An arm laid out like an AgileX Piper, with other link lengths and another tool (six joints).
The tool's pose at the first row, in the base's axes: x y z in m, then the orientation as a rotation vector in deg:
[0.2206 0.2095 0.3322 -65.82 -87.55 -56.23]
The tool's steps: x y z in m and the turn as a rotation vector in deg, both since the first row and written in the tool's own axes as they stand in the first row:
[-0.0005 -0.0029 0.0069 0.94 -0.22 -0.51]
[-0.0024 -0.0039 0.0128 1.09 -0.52 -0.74]
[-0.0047 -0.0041 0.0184 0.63 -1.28 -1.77]
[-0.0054 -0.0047 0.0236 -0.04 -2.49 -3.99]
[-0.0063 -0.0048 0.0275 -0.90 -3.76 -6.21]
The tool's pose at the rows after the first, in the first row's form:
[0.2163 0.2153 0.3300 -64.96 -88.40 -55.66]
[0.2143 0.2202 0.3268 -64.90 -88.84 -55.55]
[0.2131 0.2250 0.3233 -65.02 -90.03 -56.30]
[0.2115 0.2297 0.3214 -64.77 -92.35 -57.83]
[0.2106 0.2332 0.3197 -64.66 -94.66 -59.50]

